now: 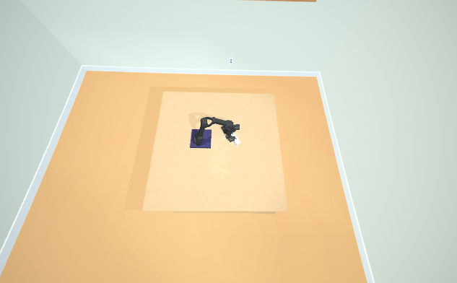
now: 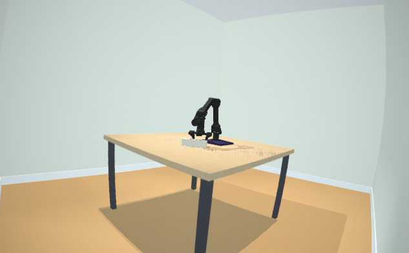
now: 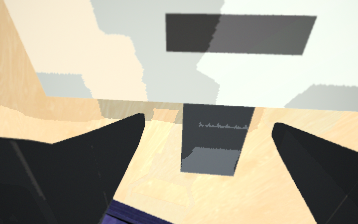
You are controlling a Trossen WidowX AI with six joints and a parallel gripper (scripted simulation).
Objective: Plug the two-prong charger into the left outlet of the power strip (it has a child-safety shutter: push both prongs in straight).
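The two-prong charger is 2 cm ahead of my gripper tip, 1 cm to the left of it and 1 cm above it.
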